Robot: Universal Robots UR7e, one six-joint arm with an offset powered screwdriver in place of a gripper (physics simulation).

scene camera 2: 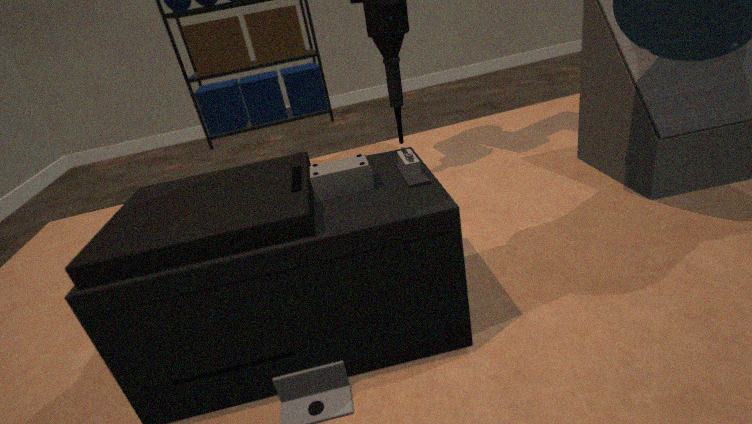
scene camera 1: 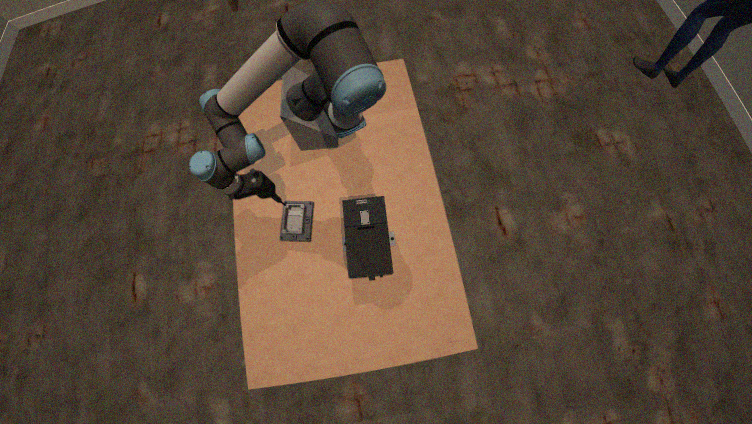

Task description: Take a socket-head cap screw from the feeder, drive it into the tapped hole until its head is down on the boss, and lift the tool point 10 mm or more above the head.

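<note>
My screwdriver [scene camera 1: 284, 203] [scene camera 2: 401, 142] points its thin bit down. In the scene camera 1 view, its tip appears at the upper left corner of a grey plate-like workpiece [scene camera 1: 309, 223] with a pale recessed centre. The height of the tip over that corner cannot be told. In the scene camera 2 view, the bit hangs beyond the black screw feeder [scene camera 1: 368, 252] [scene camera 2: 263, 316], to the left of it in the scene camera 1 view. The workpiece does not show in the scene camera 2 view. The tapped hole, its boss and any screw on the bit are too small to tell.
A pale block [scene camera 1: 364, 217] [scene camera 2: 344, 168] with dark holes sits on the feeder's top. A metal bracket [scene camera 1: 392, 242] [scene camera 2: 342, 408] is at its side. The arm's grey pedestal [scene camera 1: 310, 137] [scene camera 2: 605, 105] stands on the wooden table [scene camera 1: 342, 342] [scene camera 2: 579, 358]. A person's legs [scene camera 1: 684, 47] show at upper right.
</note>
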